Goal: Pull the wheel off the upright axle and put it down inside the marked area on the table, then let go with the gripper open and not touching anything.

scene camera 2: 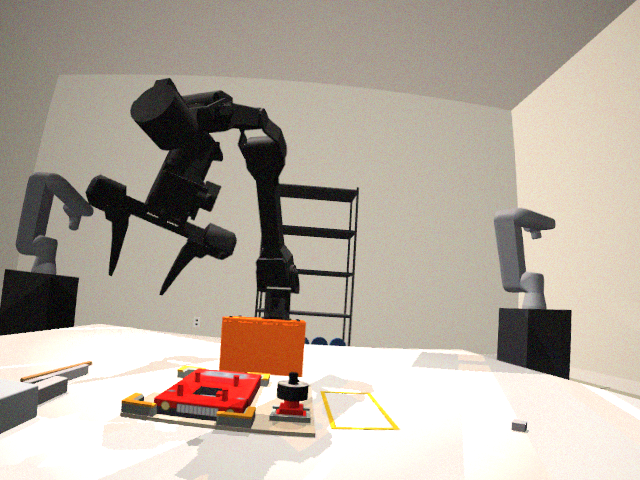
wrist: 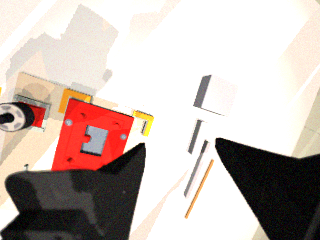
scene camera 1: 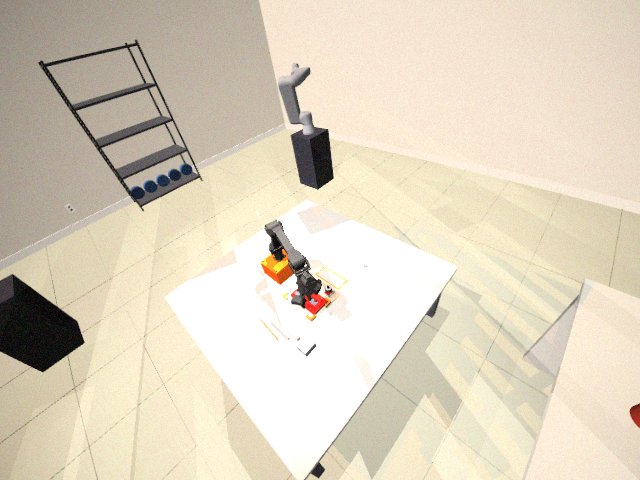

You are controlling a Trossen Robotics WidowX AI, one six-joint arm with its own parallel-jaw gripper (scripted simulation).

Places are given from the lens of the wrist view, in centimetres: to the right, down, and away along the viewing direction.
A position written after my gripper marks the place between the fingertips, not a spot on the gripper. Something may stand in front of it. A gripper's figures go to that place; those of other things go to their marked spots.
my gripper (wrist: pixel 180 144): 2, 2, 11
grey block (wrist: pixel 216 95): 11, -5, 25
